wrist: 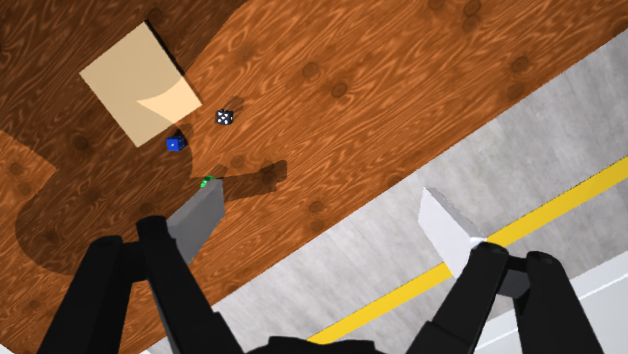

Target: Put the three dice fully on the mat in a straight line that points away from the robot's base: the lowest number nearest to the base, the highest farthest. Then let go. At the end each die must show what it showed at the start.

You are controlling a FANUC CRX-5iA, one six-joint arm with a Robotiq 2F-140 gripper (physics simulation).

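Frame: origin at the arm's base, x ahead, y left, z up, level; centimetres.
Seen in the pictures: gripper, fingertip midpoint: (321, 200).
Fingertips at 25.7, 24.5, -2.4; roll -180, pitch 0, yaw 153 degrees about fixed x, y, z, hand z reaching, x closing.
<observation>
Pixels of each thing's top centre, then the offset from my fingertips to it, as dx, dy, dz. Level surfaces: height alone.
- tan square mat, middle of its top: (140, 89) +23.4, -18.6, -27.3
- blue die, middle of its top: (172, 144) +22.9, -8.8, -25.7
- black die, middle of its top: (223, 117) +13.1, -8.9, -25.7
- green die, middle of its top: (207, 185) +21.6, -0.3, -25.6
- wooden table, its level: dz -27.7
The tan square mat (125, 85) lies on the table at the upper left. A blue die (175, 143) sits on the wood just off the mat's lower corner; one pip shows on its top. A black die (224, 117) with white pips, seemingly five on top, sits on the wood right of the mat. A green die (206, 181) lies below them, mostly hidden behind the left fingertip; its number cannot be read. My gripper (321, 200) is wide open and empty, above the table's edge and the floor, to the lower right of the dice.
The wooden table (350, 130) has its edge running diagonally from lower left to upper right. Beyond it lies a grey floor (540, 130) with a yellow stripe (560, 207). Shadows of the arm and gripper fall across the table and part of the mat.
</observation>
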